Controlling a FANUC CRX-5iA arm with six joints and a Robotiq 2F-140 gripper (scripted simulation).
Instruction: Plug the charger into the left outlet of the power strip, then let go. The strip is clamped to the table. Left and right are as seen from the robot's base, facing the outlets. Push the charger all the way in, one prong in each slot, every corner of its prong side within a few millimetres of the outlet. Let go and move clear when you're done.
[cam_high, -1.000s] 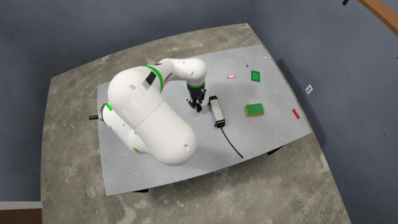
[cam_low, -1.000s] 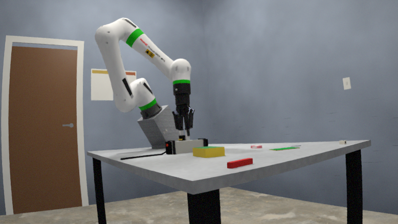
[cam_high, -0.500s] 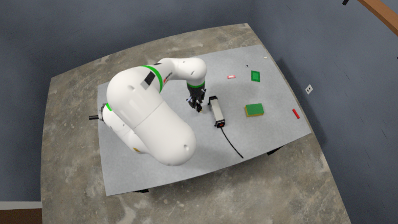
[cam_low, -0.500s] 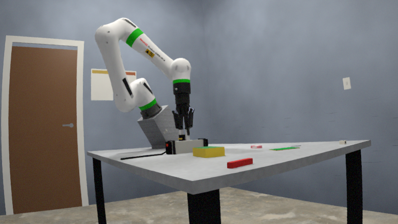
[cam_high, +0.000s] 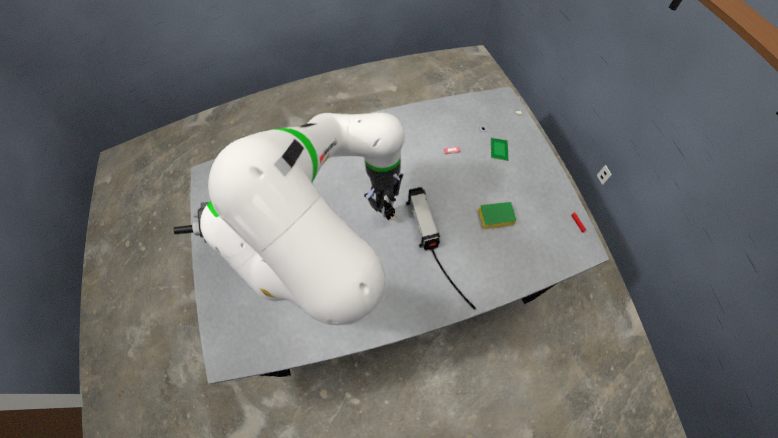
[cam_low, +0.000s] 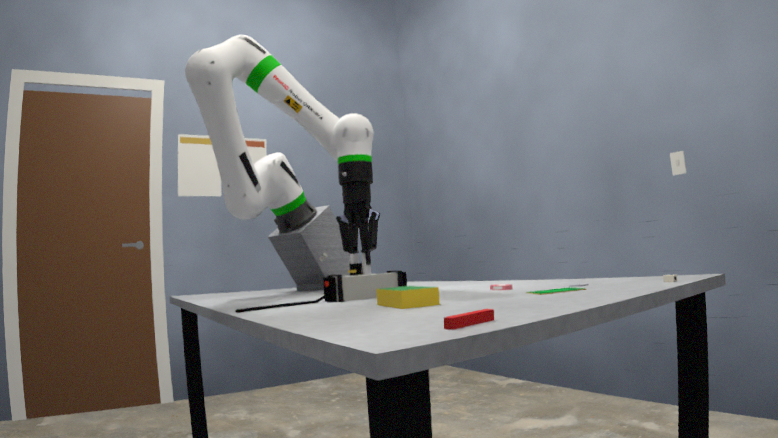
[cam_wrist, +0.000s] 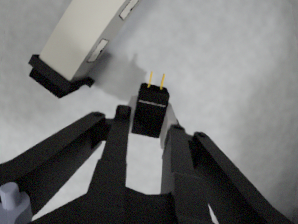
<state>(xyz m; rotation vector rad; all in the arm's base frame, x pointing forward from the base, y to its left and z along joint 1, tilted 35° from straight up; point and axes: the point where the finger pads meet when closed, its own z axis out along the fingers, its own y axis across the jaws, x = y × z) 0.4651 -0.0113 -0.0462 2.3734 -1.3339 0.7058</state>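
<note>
Now: the black charger 10 mm ahead of my hand, 10 mm to the right of it and 10 mm below it. Round my hand: flat green tile 500 mm ahead, 180 mm to the left, 80 mm below; then green-and-yellow block 370 mm ahead, 90 mm to the right, 60 mm below; then pink piece 310 mm ahead, 210 mm to the left, 70 mm below.
</note>
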